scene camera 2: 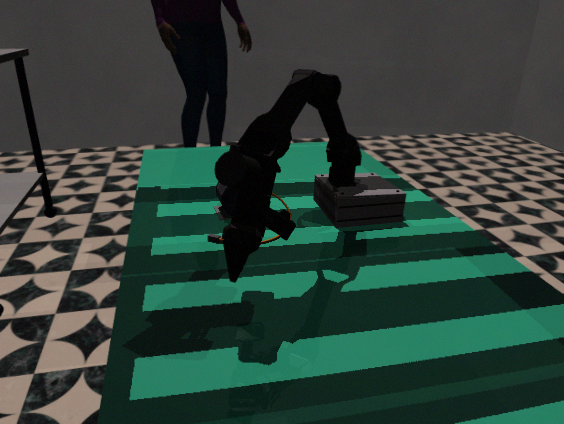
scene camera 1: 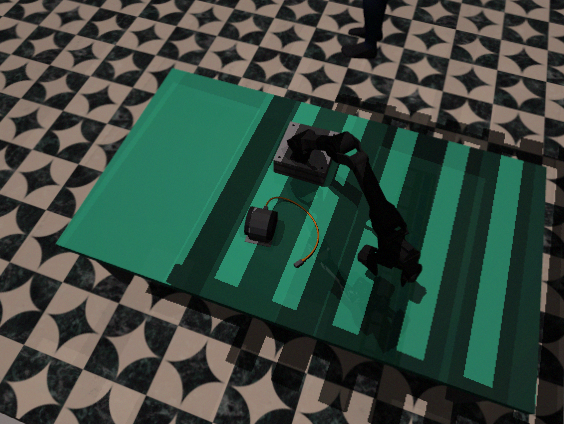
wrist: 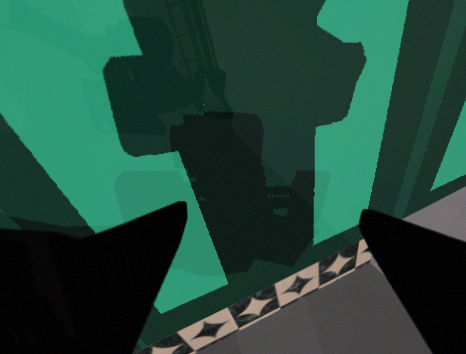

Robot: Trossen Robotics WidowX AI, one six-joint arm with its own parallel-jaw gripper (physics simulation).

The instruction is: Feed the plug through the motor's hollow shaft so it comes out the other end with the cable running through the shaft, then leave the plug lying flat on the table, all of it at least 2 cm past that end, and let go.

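The dark motor sits on the green table; in scene camera 2 the arm hides most of it and its base plate peeks out. The hollow shaft's opening cannot be made out. An orange cable leaves the motor's end near the robot base and curves round to the small grey plug, which lies on the table beside the motor, outside the shaft. My gripper is open and empty, above the table on the plug's side away from the motor. Plug and motor do not show in the wrist view.
The robot's base box stands on the green table near its long edge. Striped shadows cross the table. A person stands beyond it. A grey side table is at the left in scene camera 2.
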